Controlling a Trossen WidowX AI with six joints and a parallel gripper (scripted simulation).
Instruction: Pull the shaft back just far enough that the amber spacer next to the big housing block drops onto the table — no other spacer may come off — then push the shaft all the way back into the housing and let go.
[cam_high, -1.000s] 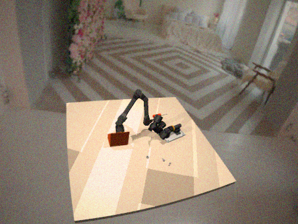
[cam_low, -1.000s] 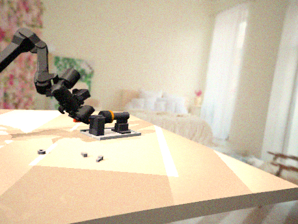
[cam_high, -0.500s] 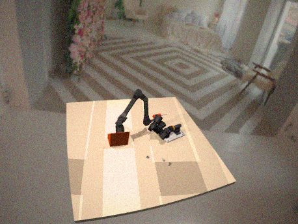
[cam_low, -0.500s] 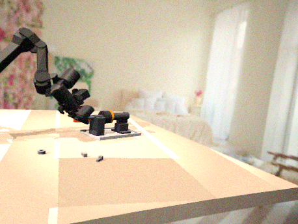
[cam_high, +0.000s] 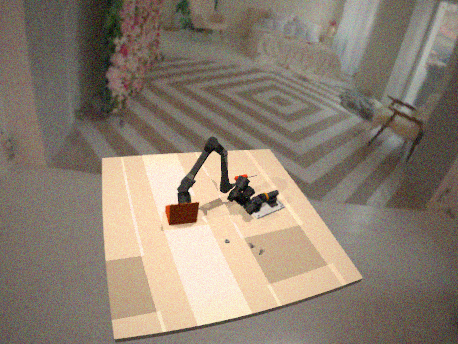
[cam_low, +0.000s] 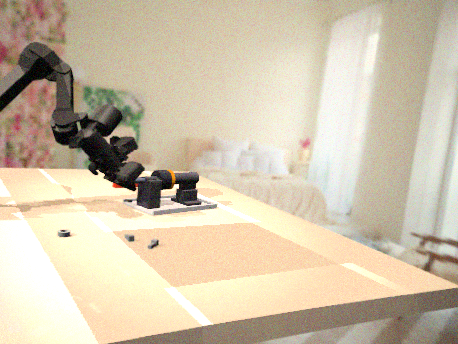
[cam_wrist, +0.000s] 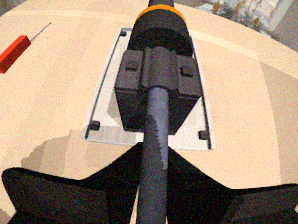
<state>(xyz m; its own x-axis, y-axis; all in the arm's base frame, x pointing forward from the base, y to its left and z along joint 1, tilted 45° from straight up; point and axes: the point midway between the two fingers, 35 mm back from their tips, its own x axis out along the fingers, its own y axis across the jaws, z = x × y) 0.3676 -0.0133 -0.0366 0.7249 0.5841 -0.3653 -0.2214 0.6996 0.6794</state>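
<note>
Now: gripper tip 30 mm short of the grey shaft, 10 mm to the right of it and 20 mm below it. Also, from my gripper tip: dark spacer: 70 mm ahead, 20 mm to the left, 20 mm above.
</note>
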